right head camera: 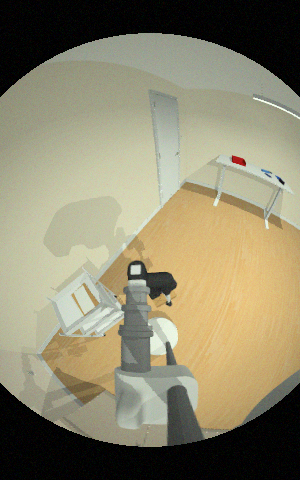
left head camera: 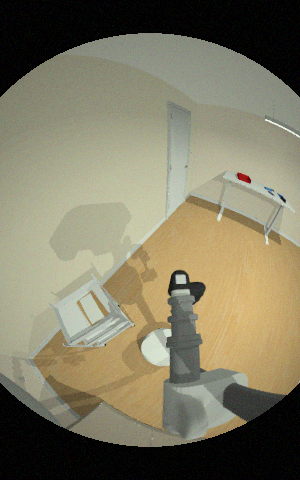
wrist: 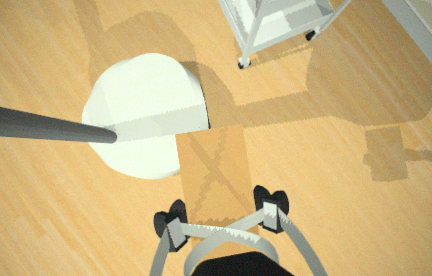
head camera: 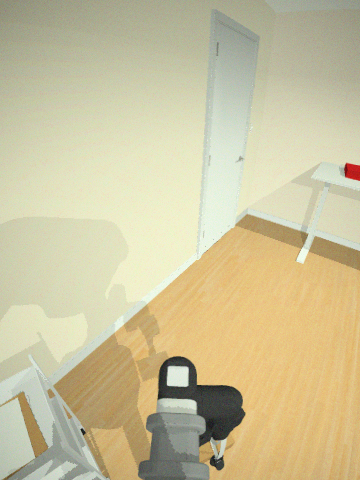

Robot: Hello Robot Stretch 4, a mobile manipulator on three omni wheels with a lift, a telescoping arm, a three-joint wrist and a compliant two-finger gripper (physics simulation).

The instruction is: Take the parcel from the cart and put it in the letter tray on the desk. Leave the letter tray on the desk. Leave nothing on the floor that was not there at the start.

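Places are measured from the robot's base along level axes (x ahead, y left, z up), in centimetres.
Pixels of known places: gripper, fingertip midpoint: [right head camera: 164, 298] [wrist: 220, 208] [head camera: 208, 448]; robot's base at its link origin: [right head camera: 157, 334] [left head camera: 161, 346] [wrist: 156, 121].
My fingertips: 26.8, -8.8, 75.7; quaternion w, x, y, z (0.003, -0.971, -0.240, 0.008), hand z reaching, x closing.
For each thing: its top centre in the pictures, then the offset to it from my fingertips, as dx, dy, dz. Level surfaces: height alone.
- flat-faced light brown box at its top centre: [wrist: 221, 214] [head camera: 207, 444] [right head camera: 163, 296] -0.3, +0.6, +5.0
- white desk at its surface level: dz +16.5
- white flat item at its top centre: [head camera: 8, 435] [left head camera: 90, 307] [right head camera: 82, 298] +0.0, +61.8, -11.0
The parcel, a flat-faced light brown box [wrist: 215, 172], is between the two fingertips of my gripper [wrist: 220, 208] [right head camera: 169, 302] [head camera: 217, 461], over the wooden floor in the wrist view. The gripper is shut on it. In the head camera view the arm hides most of it. The white cart [head camera: 62, 442] [left head camera: 70, 317] [right head camera: 61, 305] [wrist: 254, 27] stands to the left of the gripper in the head views. The white desk [head camera: 329, 175] [left head camera: 257, 185] [right head camera: 253, 169] stands far off at the right. A red box-like thing [head camera: 353, 172] [left head camera: 244, 177] [right head camera: 238, 160] on it looks like the letter tray.
A brown and white flat item [head camera: 14, 430] [left head camera: 92, 307] [right head camera: 85, 299] lies on the cart. Small blue things [left head camera: 270, 191] [right head camera: 266, 173] lie on the desk. A closed door [head camera: 230, 135] stands by the far corner. My white round base [wrist: 145, 90] [left head camera: 156, 347] [right head camera: 164, 337] is near the cart.
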